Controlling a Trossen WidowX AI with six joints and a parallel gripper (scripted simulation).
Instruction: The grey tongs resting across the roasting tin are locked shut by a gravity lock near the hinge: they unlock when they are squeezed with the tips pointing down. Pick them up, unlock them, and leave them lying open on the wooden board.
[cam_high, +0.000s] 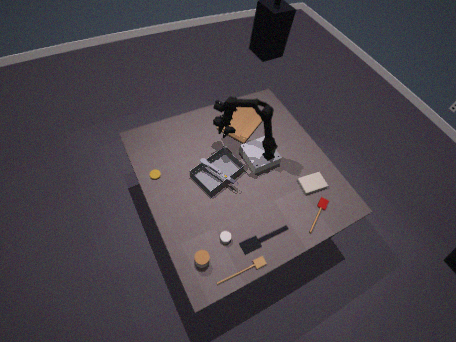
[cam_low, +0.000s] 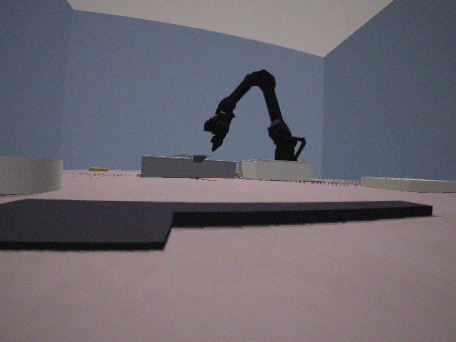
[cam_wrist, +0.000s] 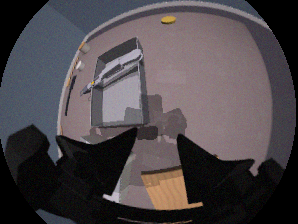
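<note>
The yellow lock piece lies 260 mm to the left of my gripper tip, 120 mm ahead of it and 60 mm below it. From my gripper tip the other things lie so: white cylinder: 590 mm to the left, 310 mm ahead, 110 mm below; then roasting tin: 180 mm to the left, 130 mm ahead, 100 mm below; then wooden board: 280 mm behind, 130 mm to the right, 120 mm below.
</note>
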